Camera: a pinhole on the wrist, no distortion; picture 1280 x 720 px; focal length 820.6 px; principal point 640.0 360.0 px. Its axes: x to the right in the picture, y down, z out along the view. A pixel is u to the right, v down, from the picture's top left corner.
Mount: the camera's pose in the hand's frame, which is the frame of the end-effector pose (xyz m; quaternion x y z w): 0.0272 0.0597 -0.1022 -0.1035 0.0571 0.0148 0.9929
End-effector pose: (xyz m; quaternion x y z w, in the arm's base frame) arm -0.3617 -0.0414 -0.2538 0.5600 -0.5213 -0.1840 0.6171
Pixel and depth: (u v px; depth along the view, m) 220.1 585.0 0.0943
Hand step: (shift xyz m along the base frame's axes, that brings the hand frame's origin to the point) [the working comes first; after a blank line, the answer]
In the camera's frame: -0.0483 0.0259 0.0943

-0.0328 0.0459 0.0883
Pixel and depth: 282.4 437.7 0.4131
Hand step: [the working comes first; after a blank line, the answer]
In the camera's frame: -0.1800 0.0391 0.4131

-0.3715 -0.0137 0.0589
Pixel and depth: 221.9 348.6 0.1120
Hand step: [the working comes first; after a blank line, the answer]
In the camera's frame: -0.0571 -0.0016 0.1120

-0.0469 0.0315 0.0612
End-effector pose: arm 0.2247 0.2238 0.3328 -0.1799 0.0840 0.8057 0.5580
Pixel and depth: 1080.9 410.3 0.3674
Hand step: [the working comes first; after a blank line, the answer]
In the camera's frame: 0.1974 0.0225 0.3674

-0.2767 0.2462 0.0980
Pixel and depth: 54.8 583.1 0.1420
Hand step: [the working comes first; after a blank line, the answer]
In the camera's frame: -0.1013 0.0386 0.1420

-0.1056 -0.0836 0.0512
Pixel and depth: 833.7 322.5 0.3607
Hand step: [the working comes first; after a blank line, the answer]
In the camera's frame: 0.0851 -0.0165 0.3607

-0.2064 0.1701 0.1566
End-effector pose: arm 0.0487 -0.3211 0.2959 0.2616 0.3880 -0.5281 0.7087
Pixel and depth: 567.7 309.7 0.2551
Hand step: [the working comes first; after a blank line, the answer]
In the camera's frame: -0.0225 -0.0156 0.2551

0.1384 -0.1071 0.0536
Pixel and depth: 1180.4 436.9 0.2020
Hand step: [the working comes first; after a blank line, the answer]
In the camera's frame: 0.1330 0.0189 0.2020

0.1625 -0.1196 -0.1121
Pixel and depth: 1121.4 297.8 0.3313
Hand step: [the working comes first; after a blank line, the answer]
In the camera's frame: 0.1944 -0.0251 0.3313

0.1938 -0.2658 -0.1034
